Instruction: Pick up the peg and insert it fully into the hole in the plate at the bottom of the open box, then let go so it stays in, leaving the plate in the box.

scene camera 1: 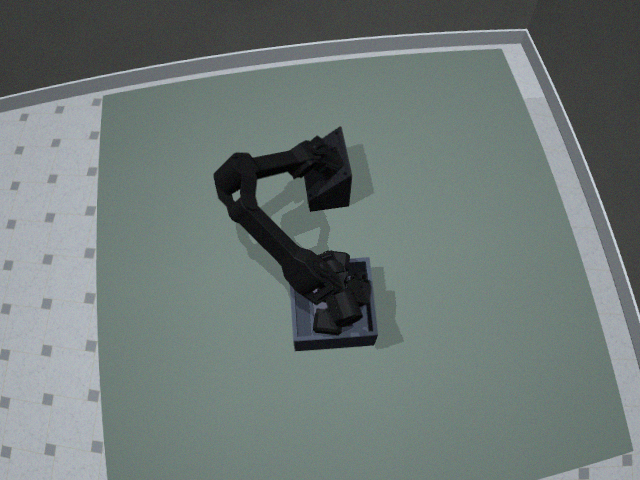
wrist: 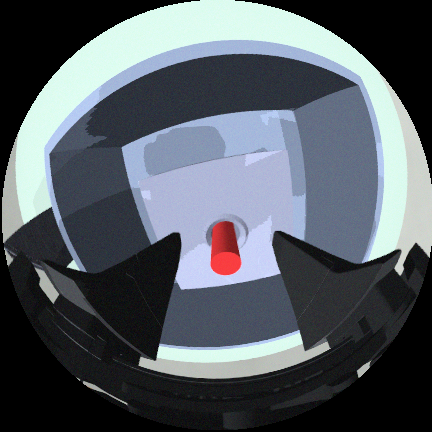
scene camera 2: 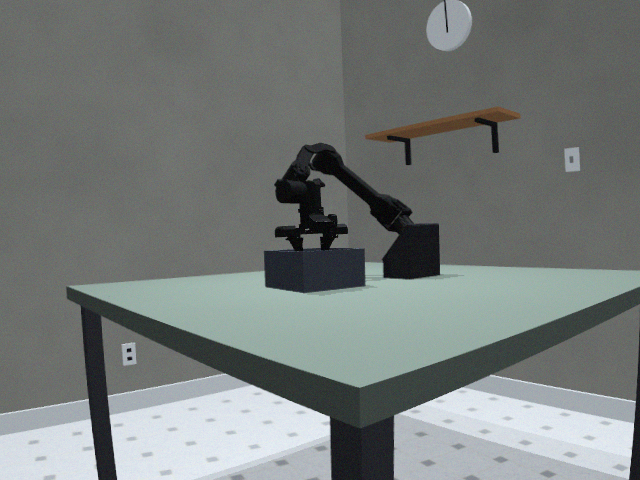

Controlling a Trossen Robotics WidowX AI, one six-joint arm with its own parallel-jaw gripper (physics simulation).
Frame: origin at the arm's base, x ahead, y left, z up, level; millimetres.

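Seen in the pictures: gripper, fingertip midpoint: (wrist: 227, 238); arm's base, link origin: (scene camera 1: 331, 163) (scene camera 2: 411, 235).
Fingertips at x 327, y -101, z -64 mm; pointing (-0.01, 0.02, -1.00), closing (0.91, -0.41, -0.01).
Observation:
Pixels of each thing's top centre, then the offset from my fingertips to it. Level surfaces: height alone.
- red peg, top centre: (wrist: 225, 264) dx -1, dy +3, dz +27 mm
- pale plate, top centre: (wrist: 225, 236) (scene camera 1: 332, 303) dx -1, dy +2, dz +0 mm
- open blue-grey box, top centre: (wrist: 230, 281) (scene camera 1: 332, 298) (scene camera 2: 313, 249) dx +0, dy +1, dz +37 mm
- green table, surface height: dz -61 mm
A red peg (wrist: 225, 247) stands upright in the ringed hole of the pale plate (wrist: 180, 195) in the wrist view; how deep it sits is hard to tell. The plate lies on the bottom of the open blue-grey box (scene camera 1: 336, 343) (scene camera 2: 330, 271) (wrist: 340, 165). My gripper (scene camera 2: 311, 249) (wrist: 227, 238) is open, its fingertips reaching down to about the height of the box rim in the second scene view. In the wrist view the fingers stand apart on both sides of the peg, with gaps between. The peg does not show in the scene views; the arm and box walls hide it.
The box walls surround the plate and peg. The arm's dark base (scene camera 1: 330, 193) (scene camera 2: 416, 253) stands on the green table (scene camera 1: 465, 232) (scene camera 2: 387, 320), behind the box in the second scene view. A wooden shelf (scene camera 2: 444, 124) is on the wall.

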